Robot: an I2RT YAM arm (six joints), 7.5 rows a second.
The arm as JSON. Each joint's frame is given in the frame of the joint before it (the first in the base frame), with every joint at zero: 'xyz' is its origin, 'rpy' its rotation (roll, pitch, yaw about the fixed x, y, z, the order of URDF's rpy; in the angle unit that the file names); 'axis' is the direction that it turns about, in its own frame. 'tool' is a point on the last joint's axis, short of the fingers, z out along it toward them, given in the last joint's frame.
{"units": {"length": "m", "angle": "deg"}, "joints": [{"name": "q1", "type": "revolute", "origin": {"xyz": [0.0, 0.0, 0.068], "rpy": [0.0, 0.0, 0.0]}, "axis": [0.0, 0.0, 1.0]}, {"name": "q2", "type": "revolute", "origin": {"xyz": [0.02, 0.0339, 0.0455], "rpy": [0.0, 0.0, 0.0]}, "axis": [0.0, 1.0, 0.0]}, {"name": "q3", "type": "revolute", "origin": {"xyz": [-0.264, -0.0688, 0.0], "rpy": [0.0, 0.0, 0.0]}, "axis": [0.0, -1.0, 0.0]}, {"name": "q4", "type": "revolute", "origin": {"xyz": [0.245, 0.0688, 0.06], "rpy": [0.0, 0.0, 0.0]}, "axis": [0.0, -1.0, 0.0]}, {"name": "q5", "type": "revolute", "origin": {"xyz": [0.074, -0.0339, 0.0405], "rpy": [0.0, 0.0, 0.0]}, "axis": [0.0, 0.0, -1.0]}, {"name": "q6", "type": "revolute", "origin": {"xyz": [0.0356, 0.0, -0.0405], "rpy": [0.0, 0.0, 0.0]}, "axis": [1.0, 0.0, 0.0]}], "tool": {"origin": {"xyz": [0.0, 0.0, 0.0], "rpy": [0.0, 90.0, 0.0]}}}
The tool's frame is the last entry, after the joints.
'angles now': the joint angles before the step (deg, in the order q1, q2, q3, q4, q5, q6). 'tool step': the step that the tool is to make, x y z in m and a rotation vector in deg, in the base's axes. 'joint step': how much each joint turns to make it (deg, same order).
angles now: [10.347, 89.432, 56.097, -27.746, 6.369, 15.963]
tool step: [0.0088, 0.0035, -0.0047, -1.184, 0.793, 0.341]
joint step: [0.442, 2.659, 1.755, -0.046, 0.943, -0.400]
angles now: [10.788, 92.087, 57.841, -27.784, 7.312, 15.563]
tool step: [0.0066, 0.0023, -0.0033, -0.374, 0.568, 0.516]
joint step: [0.190, 1.904, 1.338, -0.009, 0.079, -0.413]
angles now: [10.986, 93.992, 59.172, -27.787, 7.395, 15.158]
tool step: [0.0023, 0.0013, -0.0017, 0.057, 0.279, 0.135]
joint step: [0.137, 0.743, 0.451, 0.022, -0.097, 0.052]
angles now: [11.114, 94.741, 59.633, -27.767, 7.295, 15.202]
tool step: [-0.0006, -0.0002, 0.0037, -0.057, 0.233, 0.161]
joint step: [-0.022, -0.368, 0.546, -1.132, -0.073, -0.170]
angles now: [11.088, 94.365, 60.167, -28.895, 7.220, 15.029]
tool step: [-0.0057, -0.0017, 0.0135, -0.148, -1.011, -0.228]
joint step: [-0.061, -2.536, 0.346, -1.917, 0.378, -0.008]
